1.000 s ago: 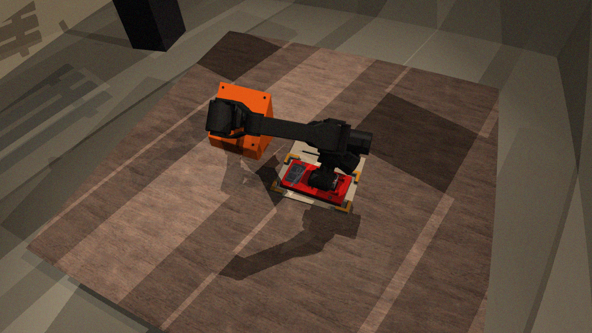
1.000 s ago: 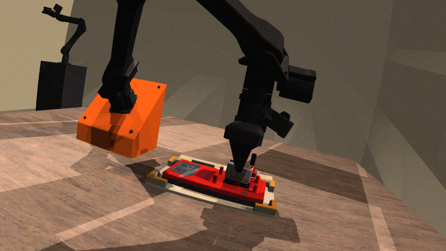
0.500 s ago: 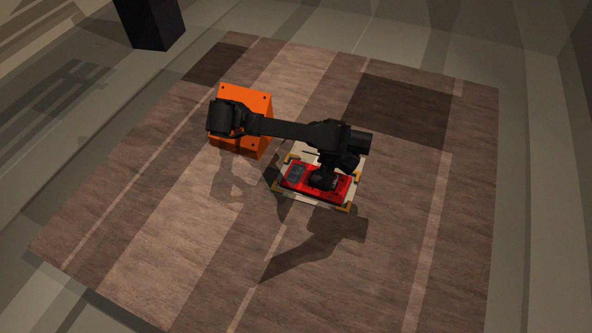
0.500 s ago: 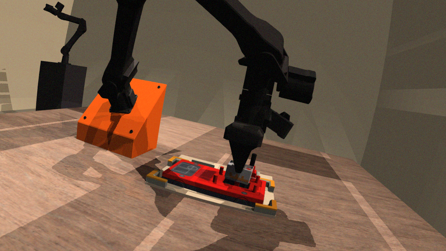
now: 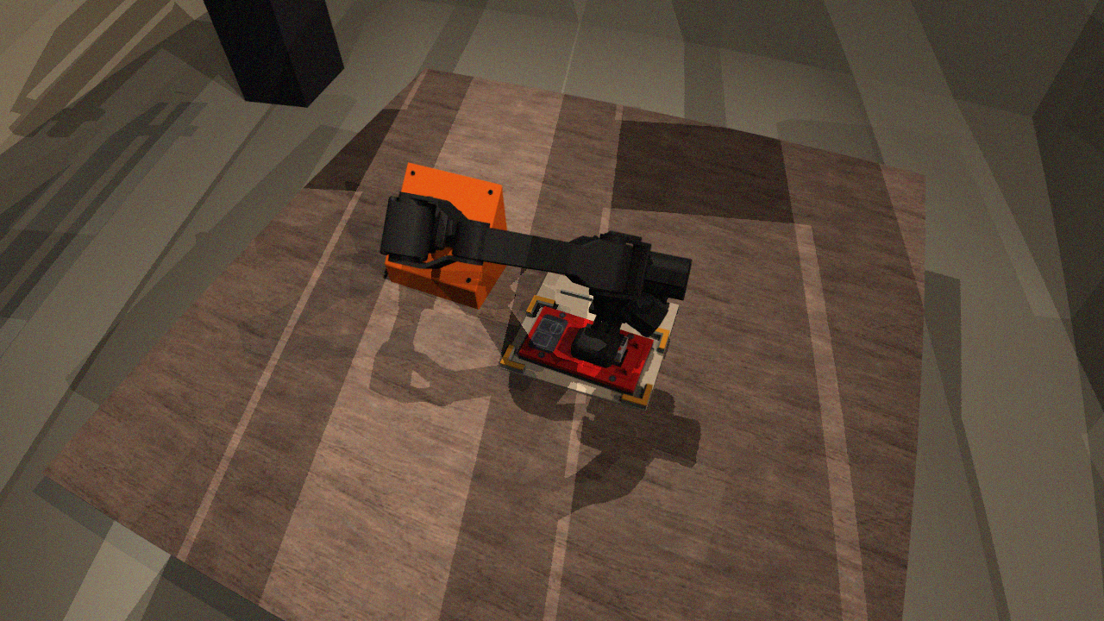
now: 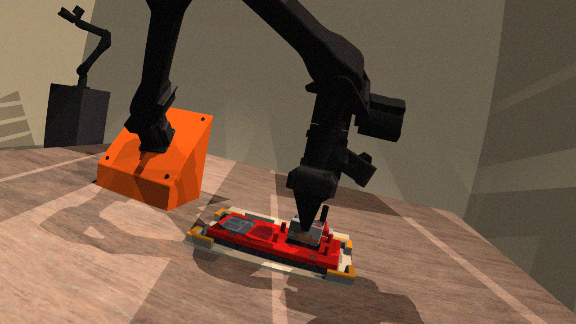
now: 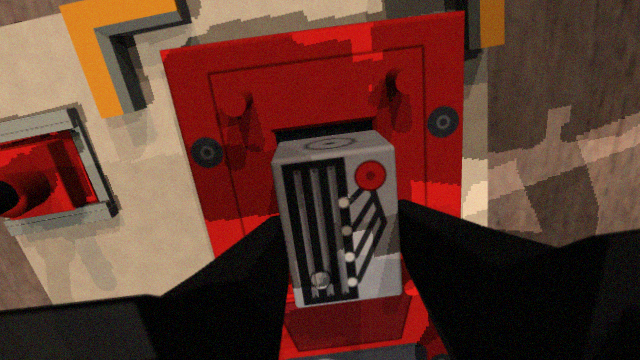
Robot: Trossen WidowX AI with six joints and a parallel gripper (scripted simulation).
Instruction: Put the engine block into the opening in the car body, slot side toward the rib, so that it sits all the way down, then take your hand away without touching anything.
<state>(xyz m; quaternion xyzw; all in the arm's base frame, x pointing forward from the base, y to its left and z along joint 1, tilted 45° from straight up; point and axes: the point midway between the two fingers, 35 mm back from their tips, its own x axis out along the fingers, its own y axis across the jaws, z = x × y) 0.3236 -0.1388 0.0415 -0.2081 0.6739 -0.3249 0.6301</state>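
My gripper tip is 1 cm above the engine block. The rest, counted from my gripper tip: black peg: 3 cm ahead, 12 cm to the left, 2 cm below.
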